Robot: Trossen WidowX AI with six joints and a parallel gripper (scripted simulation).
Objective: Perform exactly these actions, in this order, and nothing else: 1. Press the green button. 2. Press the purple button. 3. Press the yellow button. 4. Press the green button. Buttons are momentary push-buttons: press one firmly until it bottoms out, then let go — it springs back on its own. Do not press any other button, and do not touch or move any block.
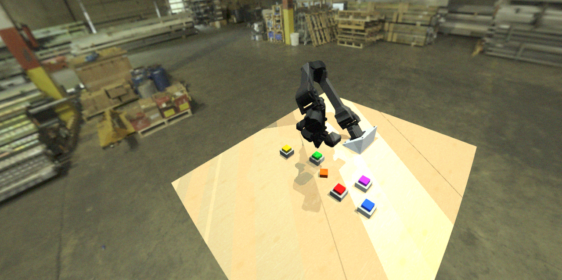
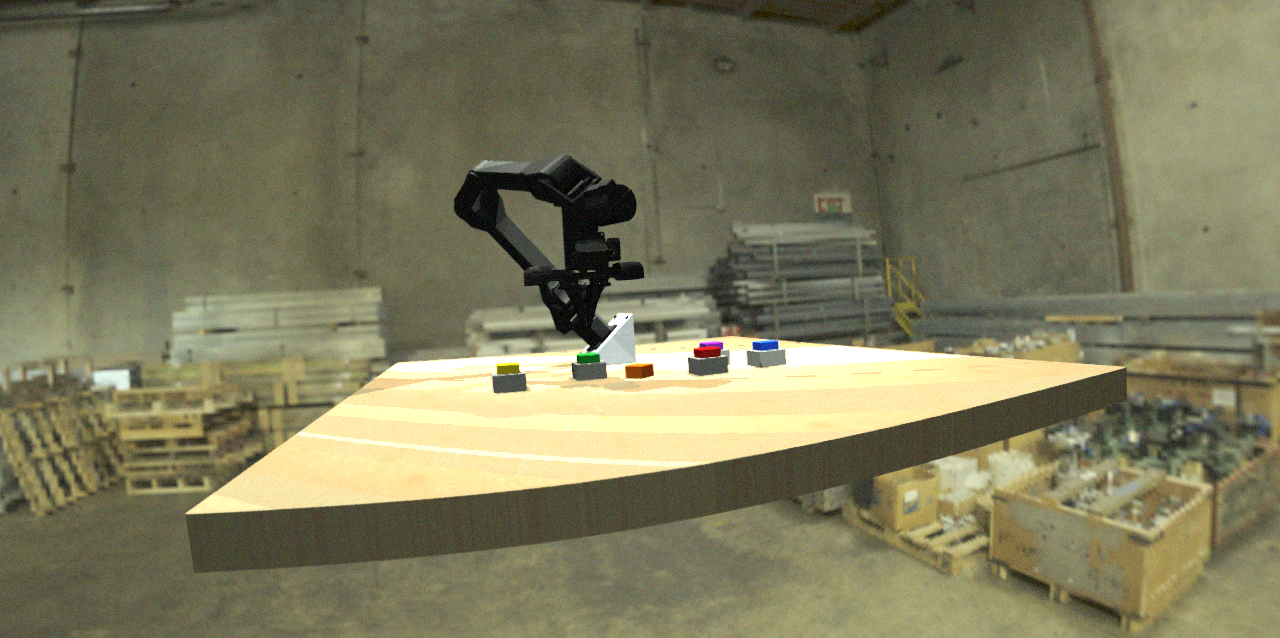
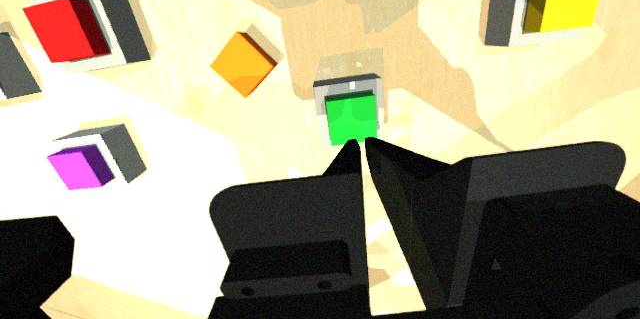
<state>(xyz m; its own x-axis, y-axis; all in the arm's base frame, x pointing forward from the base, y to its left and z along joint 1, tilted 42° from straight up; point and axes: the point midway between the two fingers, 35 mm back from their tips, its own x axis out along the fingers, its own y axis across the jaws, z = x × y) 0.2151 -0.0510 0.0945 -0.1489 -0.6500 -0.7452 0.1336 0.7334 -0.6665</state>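
The green button lies 5 cm below my gripper tip. From my gripper tip the other things lie so: yellow button: 4 cm ahead, 14 cm to the right, 5 cm below; then orange block: 5 cm ahead, 6 cm to the left, 7 cm below; then red button: 10 cm ahead, 16 cm to the left, 5 cm below.
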